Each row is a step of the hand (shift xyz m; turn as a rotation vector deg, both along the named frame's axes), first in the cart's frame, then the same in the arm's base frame.
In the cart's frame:
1: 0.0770 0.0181 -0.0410 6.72 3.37 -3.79
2: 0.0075 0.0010 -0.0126 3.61 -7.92 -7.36
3: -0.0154 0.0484 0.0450 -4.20 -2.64 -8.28
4: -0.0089 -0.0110 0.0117 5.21 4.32 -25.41
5: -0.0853 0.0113 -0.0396 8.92 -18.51 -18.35
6: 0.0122 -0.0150 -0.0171 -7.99 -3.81 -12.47
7: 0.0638 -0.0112 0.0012 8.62 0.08 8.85
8: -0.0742 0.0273 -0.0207 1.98 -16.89 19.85
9: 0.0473 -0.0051 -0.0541 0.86 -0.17 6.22
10: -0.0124 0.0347 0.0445 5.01 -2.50 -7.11
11: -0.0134 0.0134 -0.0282 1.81 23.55 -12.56
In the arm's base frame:
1: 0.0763 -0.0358 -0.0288 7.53 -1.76 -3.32
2: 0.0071 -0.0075 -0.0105 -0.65 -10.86 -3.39
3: 0.0098 0.0634 0.0221 -4.90 -3.49 -7.55
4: -0.0132 -0.0003 0.0128 6.82 -8.76 -23.84
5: -0.0688 0.0317 -0.0569 -1.10 -26.05 -8.89
6: 0.0035 -0.0242 -0.0083 -8.75 -4.38 -11.75
7: 0.0503 -0.0370 0.0173 7.51 -0.32 9.80
8: -0.0514 0.0470 -0.0428 -6.62 -6.74 24.37
9: 0.0392 -0.0463 -0.0389 0.63 1.91 5.95
10: 0.0058 0.0509 0.0268 3.21 -7.02 -4.72
11: -0.0050 0.0058 -0.0331 13.12 13.26 -19.18

